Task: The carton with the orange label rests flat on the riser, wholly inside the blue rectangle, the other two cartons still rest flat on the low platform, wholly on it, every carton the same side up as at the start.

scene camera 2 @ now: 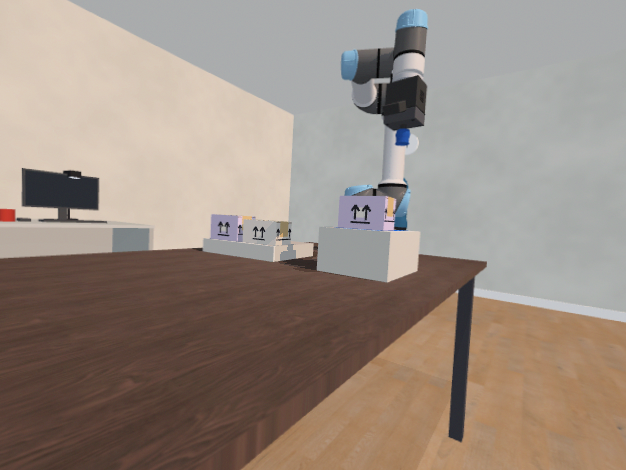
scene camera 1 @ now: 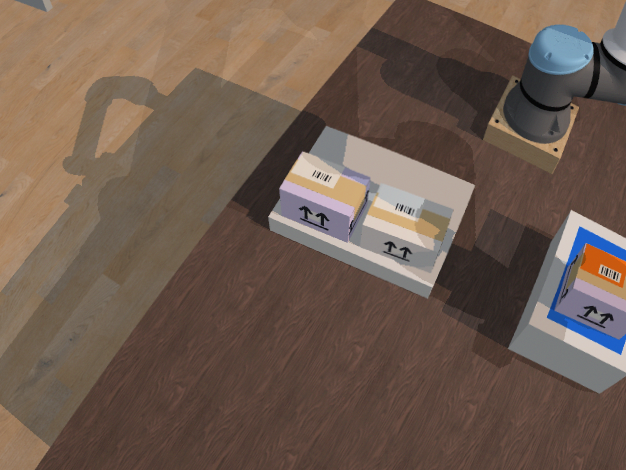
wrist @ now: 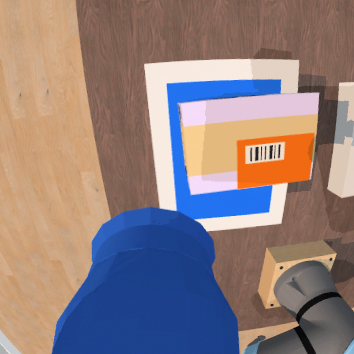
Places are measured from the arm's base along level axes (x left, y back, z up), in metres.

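Where they show: hand, tool point: (scene camera 2: 402,143) (wrist: 153,260); arm's base, link origin: (scene camera 1: 536,115) (wrist: 299,281).
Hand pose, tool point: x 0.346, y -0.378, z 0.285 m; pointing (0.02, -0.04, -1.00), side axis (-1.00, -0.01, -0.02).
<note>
Each offset is from my tool point to the centre of the thing. Level surfaces: height alone.
The carton with the orange label {dx -0.085, dy -0.006, dz -0.181 m} (scene camera 1: 601,303) (scene camera 2: 361,213) (wrist: 215,145) rests flat on the riser {dx -0.084, dy +0.029, dz -0.285 m} (scene camera 1: 566,354) (scene camera 2: 353,252) (wrist: 161,125), arrows up. The blue rectangle (scene camera 1: 586,331) (wrist: 225,205) shows around its left and front sides in scene camera 1; its right side is cut off there and hidden by the carton in the wrist view. A lilac carton {dx -0.587, dy -0.080, dz -0.253 m} (scene camera 1: 316,209) (scene camera 2: 223,227) and a whitish carton {dx -0.437, dy -0.050, dz -0.258 m} (scene camera 1: 399,242) (scene camera 2: 259,231) rest flat on the low platform {dx -0.523, dy -0.007, dz -0.321 m} (scene camera 1: 414,166) (scene camera 2: 237,248) (wrist: 342,175), arrows up. My suction cup (scene camera 2: 402,143) (wrist: 152,225) hangs high above the riser, holding nothing.
The arm's wooden base block (scene camera 1: 520,146) (wrist: 270,280) stands on the dark table {dz -0.345 m} (scene camera 1: 303,354) (scene camera 2: 151,328) behind the riser. A side desk with a monitor (scene camera 2: 60,189) and a red object (scene camera 2: 7,215) stands at the left in scene camera 2.
</note>
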